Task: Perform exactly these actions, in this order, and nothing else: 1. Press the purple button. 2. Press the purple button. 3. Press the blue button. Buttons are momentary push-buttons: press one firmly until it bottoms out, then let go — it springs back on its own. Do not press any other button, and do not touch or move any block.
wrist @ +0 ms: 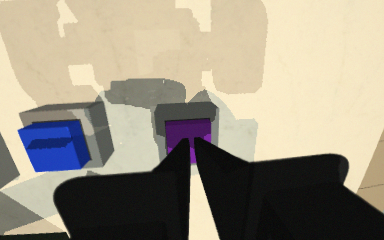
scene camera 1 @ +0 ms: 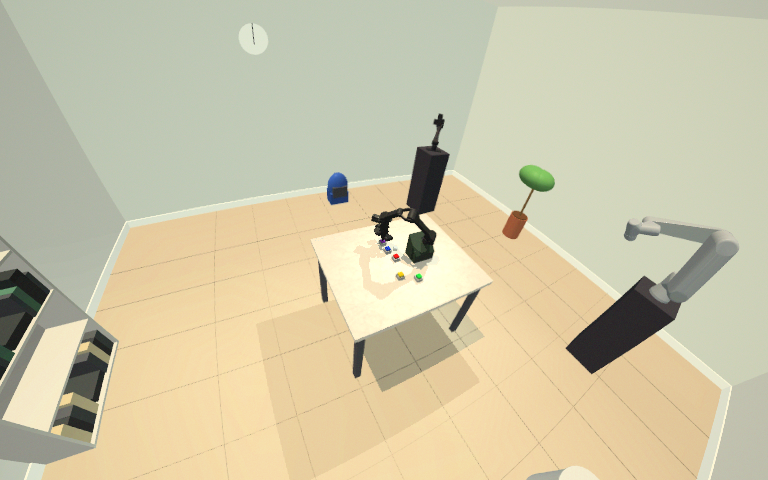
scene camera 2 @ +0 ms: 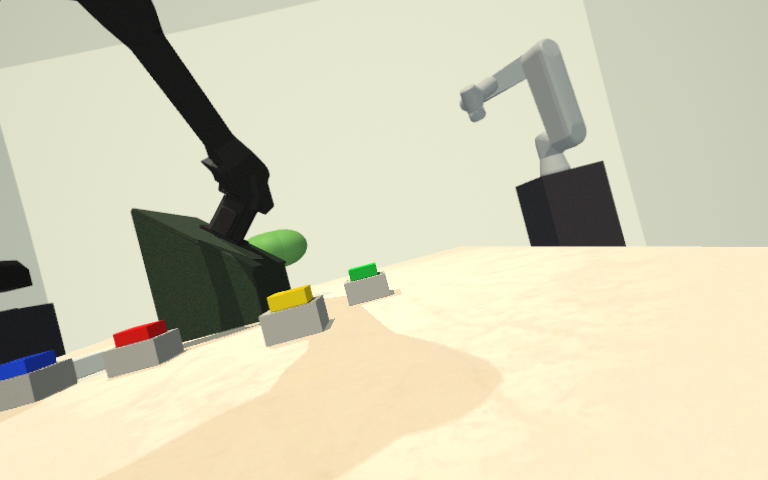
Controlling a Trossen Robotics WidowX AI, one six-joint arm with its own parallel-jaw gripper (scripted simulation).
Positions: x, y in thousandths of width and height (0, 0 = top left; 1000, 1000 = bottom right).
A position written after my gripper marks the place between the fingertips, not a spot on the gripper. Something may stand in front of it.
I see my gripper (wrist: 499, 598), a purple button (wrist: 457, 544), a blue button (wrist: 142, 610) and a yellow button (scene camera 2: 393, 616).
